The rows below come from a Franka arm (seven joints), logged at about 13 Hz.
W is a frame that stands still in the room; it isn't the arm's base.
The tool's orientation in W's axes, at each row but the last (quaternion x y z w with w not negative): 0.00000, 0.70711, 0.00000, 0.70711; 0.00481, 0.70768, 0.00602, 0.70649; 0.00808, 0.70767, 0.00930, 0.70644; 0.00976, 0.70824, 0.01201, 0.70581; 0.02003, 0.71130, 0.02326, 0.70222; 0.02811, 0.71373, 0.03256, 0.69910; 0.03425, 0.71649, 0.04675, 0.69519; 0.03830, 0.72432, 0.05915, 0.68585
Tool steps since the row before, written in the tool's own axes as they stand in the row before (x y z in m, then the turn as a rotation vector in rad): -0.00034, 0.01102, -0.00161, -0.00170, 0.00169, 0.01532; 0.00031, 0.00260, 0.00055, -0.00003, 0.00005, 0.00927; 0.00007, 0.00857, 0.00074, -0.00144, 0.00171, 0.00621; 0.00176, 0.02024, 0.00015, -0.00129, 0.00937, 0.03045; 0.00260, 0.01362, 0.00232, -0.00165, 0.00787, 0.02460; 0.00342, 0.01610, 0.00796, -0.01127, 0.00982, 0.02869; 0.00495, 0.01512, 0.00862, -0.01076, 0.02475, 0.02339; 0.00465, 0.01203, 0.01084, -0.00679, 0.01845, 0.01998
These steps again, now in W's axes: -0.00161, 0.01102, 0.00034, 0.01532, 0.00169, 0.00170; 0.00055, 0.00261, -0.00027, 0.00927, 0.00007, 0.00002; 0.00073, 0.00857, 0.00014, 0.00621, 0.00168, 0.00147; 0.00008, 0.02028, -0.00114, 0.03042, 0.00942, 0.00147; 0.00223, 0.01376, -0.00179, 0.02459, 0.00788, 0.00182; 0.00780, 0.01639, -0.00219, 0.02887, 0.00902, 0.01148; 0.00822, 0.01575, -0.00343, 0.02332, 0.02381, 0.01284; 0.01025, 0.01291, -0.00350, 0.01985, 0.01800, 0.00822
